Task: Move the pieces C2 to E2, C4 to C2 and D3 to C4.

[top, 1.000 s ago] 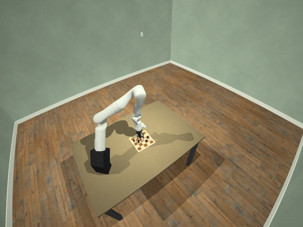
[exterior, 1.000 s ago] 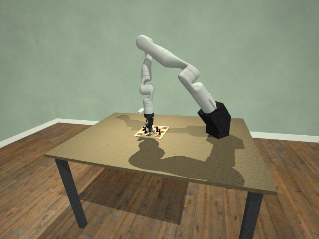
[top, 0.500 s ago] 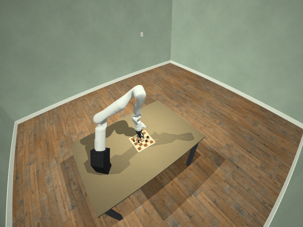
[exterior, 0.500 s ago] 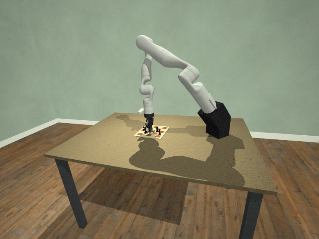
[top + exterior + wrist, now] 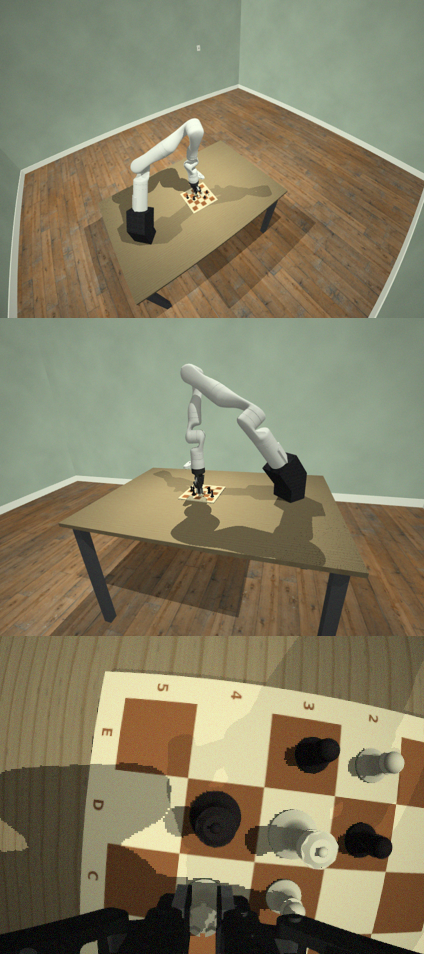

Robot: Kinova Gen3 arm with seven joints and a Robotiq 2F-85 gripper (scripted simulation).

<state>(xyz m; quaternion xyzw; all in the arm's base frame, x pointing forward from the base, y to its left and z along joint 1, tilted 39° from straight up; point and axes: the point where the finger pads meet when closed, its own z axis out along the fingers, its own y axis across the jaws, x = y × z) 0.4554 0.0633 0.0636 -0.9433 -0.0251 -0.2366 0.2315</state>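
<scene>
Right now the chessboard is 1 cm ahead of my hand, 4 cm to the right of it and 3 cm below it. Also, from my hand: black knight 3 cm behind, 5 cm to the right, 2 cm below.
</scene>
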